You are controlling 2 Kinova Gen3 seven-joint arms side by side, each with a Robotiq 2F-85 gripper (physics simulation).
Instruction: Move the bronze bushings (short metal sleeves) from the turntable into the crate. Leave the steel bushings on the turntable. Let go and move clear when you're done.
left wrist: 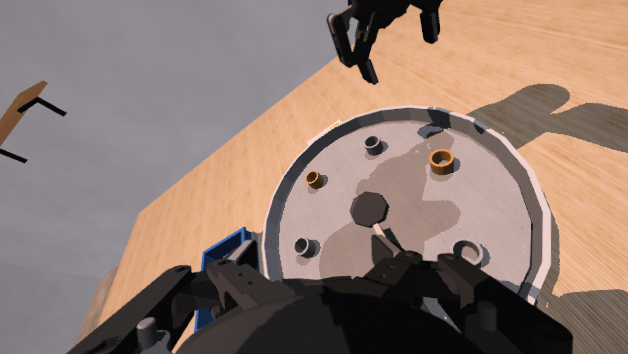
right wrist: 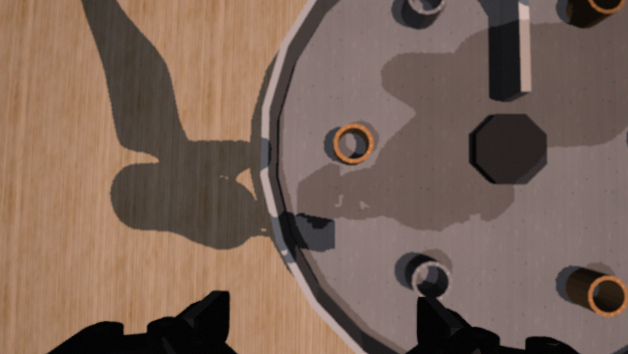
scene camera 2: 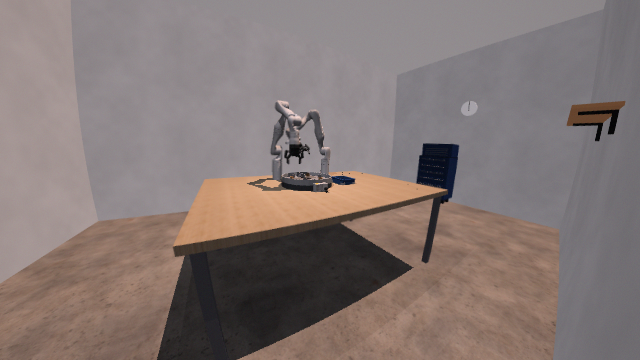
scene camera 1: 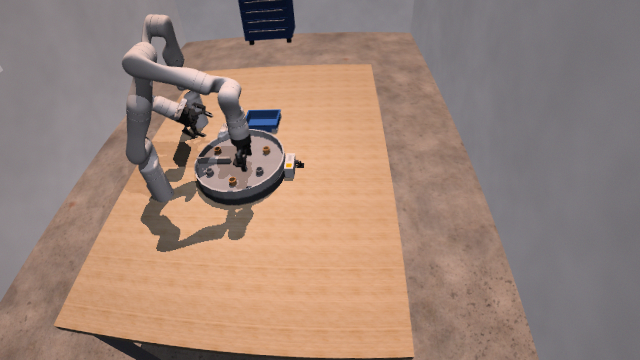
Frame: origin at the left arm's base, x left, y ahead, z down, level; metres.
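Where they show: left gripper, between the fingertips: (left wrist: 314, 250) (scene camera 2: 305, 156) (scene camera 1: 209, 126); right gripper, between the fingertips: (left wrist: 401, 62) (right wrist: 322, 315) (scene camera 2: 294, 164) (scene camera 1: 247, 163); left arm's base, origin of its link: (scene camera 1: 201, 123); right arm's base, origin of its link: (scene camera 2: 277, 179) (scene camera 1: 164, 194).
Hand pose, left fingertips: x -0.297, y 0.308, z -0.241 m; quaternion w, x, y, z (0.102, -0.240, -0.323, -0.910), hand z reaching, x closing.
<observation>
Each offset is from my left fingertips to the top centre of the thing. "spot": to the spot under its first point.
The round turntable (scene camera 1: 242, 195) (left wrist: 546, 225) (right wrist: 266, 120) carries three bronze bushings, {dx +0.033, dy -0.024, dz +0.162 m} (scene camera 1: 217, 150) {dx +0.084, dy +0.215, dz +0.162 m} (scene camera 1: 266, 150) {dx -0.140, dy +0.147, dz +0.162 m} (scene camera 1: 232, 181) in scene camera 1, spaced around the disc. Steel bushings stand between them, two {dx -0.110, dy +0.013, dz +0.162 m} (scene camera 1: 209, 172) {dx -0.053, dy +0.238, dz +0.162 m} (scene camera 1: 259, 171) showing there and three (left wrist: 373, 145) (left wrist: 303, 247) (left wrist: 468, 253) in the left wrist view. The blue crate {dx +0.352, dy +0.071, dz +0.191 m} (scene camera 1: 263, 120) (scene camera 2: 343, 180) is beyond the turntable; no bushing shows in it. My left gripper (scene camera 1: 206, 125) (left wrist: 314, 250) is open and empty, raised left of the crate. My right gripper (right wrist: 322, 315) (left wrist: 401, 62) is open and empty above the turntable.
A dark hub {dx -0.008, dy +0.116, dz +0.180 m} (left wrist: 369, 209) (right wrist: 508, 148) rises at the turntable's middle, with a dark bar {spot: dx -0.039, dy +0.002, dz +0.177 m} (scene camera 1: 215, 161) (right wrist: 504, 60) reaching toward it. A white box {dx +0.046, dy +0.343, dz +0.183 m} (scene camera 1: 290, 170) with a yellow label stands against the turntable's right side. A blue cabinet (scene camera 1: 268, 20) (scene camera 2: 435, 167) is behind the table.
</observation>
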